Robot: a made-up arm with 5 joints.
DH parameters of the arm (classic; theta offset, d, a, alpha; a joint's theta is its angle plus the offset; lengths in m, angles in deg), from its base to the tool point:
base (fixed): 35.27 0 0.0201 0
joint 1: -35.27 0.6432 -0.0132 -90
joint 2: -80.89 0 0.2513 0
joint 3: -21.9 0 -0.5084 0
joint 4: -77.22 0.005 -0.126 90
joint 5: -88.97 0 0.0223 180
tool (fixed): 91.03 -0.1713 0 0
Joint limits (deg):
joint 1: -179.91..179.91
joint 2: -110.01..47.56
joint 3: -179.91..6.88
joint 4: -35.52..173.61
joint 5: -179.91..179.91
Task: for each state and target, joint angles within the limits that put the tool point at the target. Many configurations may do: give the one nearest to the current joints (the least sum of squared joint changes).
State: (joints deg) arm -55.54 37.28 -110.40 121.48 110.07
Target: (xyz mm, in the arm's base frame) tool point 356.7 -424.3 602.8
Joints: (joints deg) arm -53.36 31.73 -102.38 133.15 109.81
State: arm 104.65 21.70 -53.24 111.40 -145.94
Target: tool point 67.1 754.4 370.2
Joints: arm 84.41 45.65 -97.65 66.78 -140.46
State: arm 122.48 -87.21 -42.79 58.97 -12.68
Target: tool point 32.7 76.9 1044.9
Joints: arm 90.82 -110.01 -43.99 113.10 -5.84
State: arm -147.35 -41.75 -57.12 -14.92 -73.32
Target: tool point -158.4 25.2 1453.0
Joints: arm -179.91 -45.73 -81.30 -11.56 -33.24
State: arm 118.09 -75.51 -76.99 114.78 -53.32
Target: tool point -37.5 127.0 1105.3
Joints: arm 118.97 -78.17 -68.63 124.57 -53.03
